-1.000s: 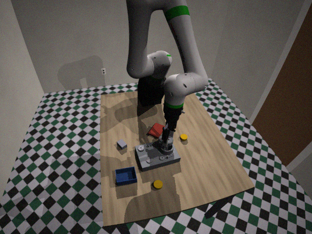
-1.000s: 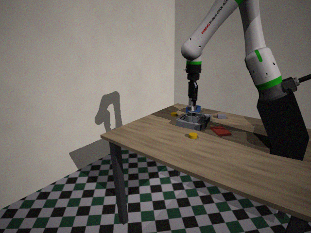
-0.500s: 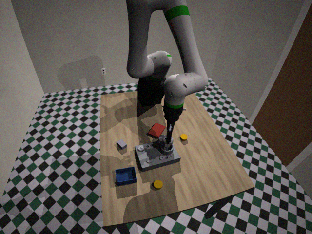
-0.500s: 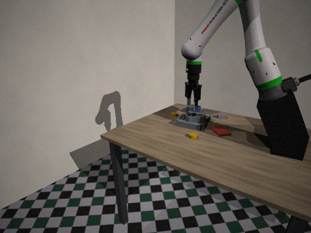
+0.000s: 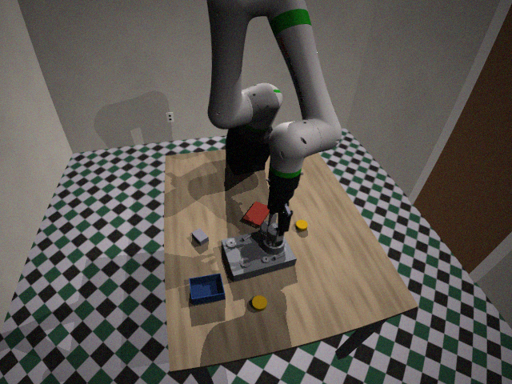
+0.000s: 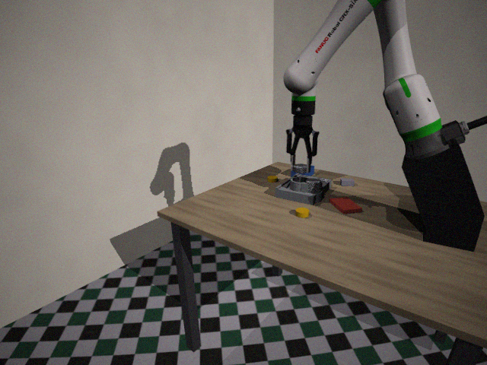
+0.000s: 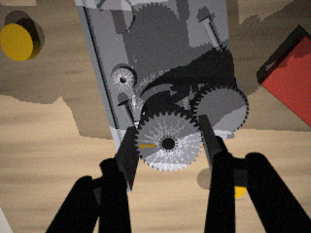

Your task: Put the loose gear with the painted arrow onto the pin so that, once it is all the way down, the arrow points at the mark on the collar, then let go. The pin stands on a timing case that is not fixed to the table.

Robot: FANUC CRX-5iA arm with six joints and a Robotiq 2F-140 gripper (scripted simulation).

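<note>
The gear is 20 mm below my hand. From my hand the other things lie so: small grey block 160 mm behind, 240 mm to the right, 130 mm below; red block 200 mm behind, 30 mm to the left, 140 mm below; grey bolt 70 mm behind, 80 mm to the right, 100 mm below.
</note>
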